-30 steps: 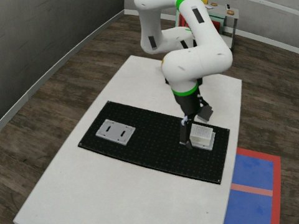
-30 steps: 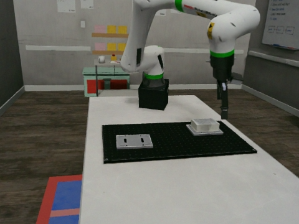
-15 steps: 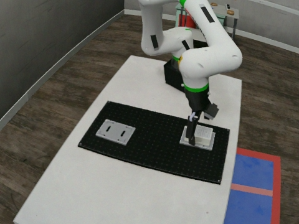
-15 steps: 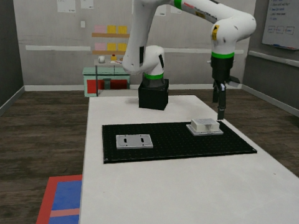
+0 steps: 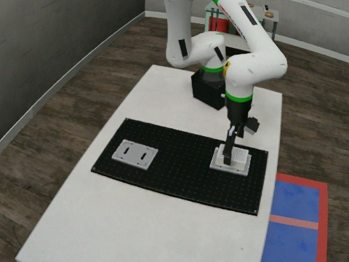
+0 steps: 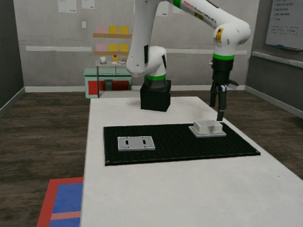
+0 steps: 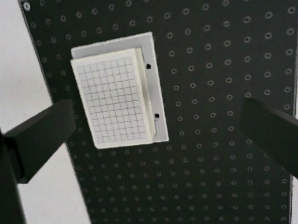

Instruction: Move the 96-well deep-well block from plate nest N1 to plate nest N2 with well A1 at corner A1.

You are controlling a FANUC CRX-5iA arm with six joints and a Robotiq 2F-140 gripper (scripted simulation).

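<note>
The white 96-well deep-well block is 7 cm behind my hand and 11 cm below it. Round my hand: grey plate nest: 7 cm behind, 13 cm below.
</note>
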